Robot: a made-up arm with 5 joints.
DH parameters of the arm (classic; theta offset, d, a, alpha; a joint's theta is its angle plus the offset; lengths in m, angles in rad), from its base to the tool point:
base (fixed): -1.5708 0.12 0 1.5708
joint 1: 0 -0.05 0.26 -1.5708
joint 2: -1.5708 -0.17 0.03 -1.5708
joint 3: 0 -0.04 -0.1 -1.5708
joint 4: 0 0 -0.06 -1.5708
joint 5: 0 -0.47 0.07 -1.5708
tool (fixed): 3.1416 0.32 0 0
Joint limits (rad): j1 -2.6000..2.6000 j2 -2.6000..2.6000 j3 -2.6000..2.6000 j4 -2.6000..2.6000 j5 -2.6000..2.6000
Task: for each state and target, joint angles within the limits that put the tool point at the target. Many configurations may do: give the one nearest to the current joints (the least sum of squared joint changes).
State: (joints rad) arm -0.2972 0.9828 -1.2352 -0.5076 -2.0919
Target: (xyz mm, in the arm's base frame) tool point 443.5 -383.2 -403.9
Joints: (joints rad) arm -0.4505 1.1954 -1.1687 -0.4058 -1.8672
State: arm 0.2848 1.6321 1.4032 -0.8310 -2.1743
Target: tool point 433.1 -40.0 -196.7
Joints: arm 0.1274 1.8383 1.0969 -0.0512 -2.1265
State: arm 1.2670 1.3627 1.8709 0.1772 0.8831
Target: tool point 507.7 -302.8 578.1
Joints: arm 0.7268 1.5288 1.4702 0.1686 0.9114
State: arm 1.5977 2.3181 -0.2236 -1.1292 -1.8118
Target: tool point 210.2 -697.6 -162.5
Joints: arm 1.0409 2.0947 -0.9721 -1.3217 -2.2583
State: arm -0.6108 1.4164 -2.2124 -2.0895 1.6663
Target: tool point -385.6 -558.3 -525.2
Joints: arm -0.4120 1.9911 -2.3933 -2.0777 1.8796
